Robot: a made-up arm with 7 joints.
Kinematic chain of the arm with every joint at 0, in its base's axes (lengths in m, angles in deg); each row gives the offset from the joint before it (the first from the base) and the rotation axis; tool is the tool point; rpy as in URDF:
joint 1: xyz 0 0 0.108 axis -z
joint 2: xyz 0 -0.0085 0.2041 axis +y
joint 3: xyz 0 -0.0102 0.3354 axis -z
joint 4: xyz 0 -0.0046 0.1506 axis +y
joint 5: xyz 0 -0.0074 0.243 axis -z
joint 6: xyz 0 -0.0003 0.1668 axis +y
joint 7: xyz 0 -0.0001 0.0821 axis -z
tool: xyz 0 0 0 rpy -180 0 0
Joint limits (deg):
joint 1: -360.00..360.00
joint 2: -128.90..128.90
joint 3: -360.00..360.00
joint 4: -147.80..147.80
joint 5: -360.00..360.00
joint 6: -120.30..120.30
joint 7: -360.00..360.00
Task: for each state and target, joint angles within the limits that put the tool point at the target. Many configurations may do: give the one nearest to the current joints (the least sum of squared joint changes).
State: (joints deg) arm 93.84 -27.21 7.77 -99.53 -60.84 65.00 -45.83
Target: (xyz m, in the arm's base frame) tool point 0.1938 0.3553 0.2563
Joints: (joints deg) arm 102.21 -40.53 13.06 -131.92 -65.88 63.08 -45.83
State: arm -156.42 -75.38 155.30 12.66 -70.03 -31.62 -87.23
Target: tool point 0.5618 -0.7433 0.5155
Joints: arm -127.61 -71.05 159.22 13.60 -70.83 -42.59 -87.23
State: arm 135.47 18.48 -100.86 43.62 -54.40 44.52 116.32
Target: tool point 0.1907 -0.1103 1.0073
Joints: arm 132.73 28.58 -142.00 71.70 -54.93 61.50 116.32
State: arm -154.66 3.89 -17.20 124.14 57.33 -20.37 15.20
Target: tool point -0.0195 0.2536 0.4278
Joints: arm -117.66 -10.58 15.94 147.80 57.67 -2.11 15.20
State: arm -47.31 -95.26 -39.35 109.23 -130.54 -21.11 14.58
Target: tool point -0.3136 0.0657 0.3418
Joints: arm -51.15 -117.56 -78.55 137.21 -134.20 -19.56 14.58
